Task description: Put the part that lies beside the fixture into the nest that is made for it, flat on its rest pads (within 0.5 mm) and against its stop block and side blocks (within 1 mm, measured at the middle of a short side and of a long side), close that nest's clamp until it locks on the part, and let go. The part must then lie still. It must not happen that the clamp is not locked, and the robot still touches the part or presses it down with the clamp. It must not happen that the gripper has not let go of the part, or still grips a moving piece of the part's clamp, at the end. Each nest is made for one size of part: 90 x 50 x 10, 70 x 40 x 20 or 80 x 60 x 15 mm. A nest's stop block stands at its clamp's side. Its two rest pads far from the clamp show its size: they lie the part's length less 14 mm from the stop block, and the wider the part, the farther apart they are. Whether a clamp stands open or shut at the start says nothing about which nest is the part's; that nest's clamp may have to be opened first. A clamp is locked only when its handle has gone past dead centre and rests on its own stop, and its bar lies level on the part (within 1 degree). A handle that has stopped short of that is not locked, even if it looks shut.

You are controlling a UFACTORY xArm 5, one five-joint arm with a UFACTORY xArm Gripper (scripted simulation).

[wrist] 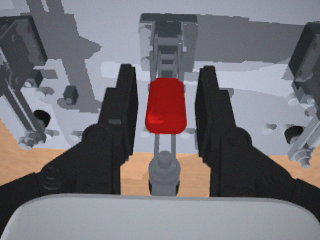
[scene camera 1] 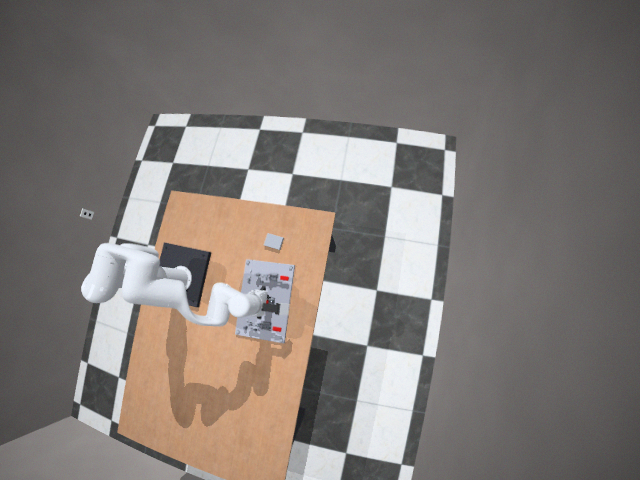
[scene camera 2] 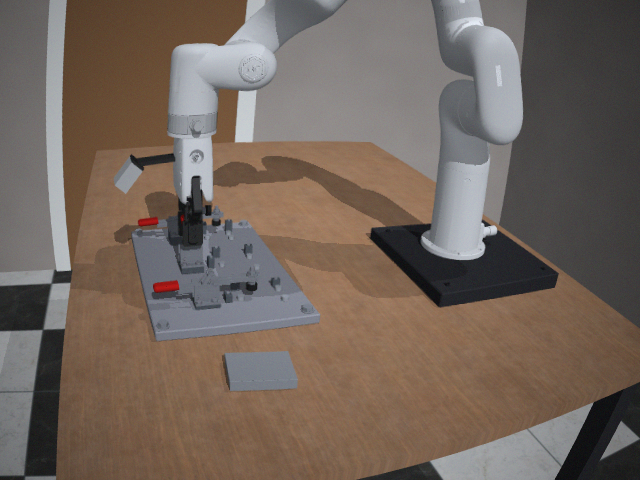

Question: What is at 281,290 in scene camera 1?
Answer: A grey fixture plate.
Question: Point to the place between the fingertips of my gripper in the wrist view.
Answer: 167,85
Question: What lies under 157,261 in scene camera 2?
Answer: A grey fixture plate.
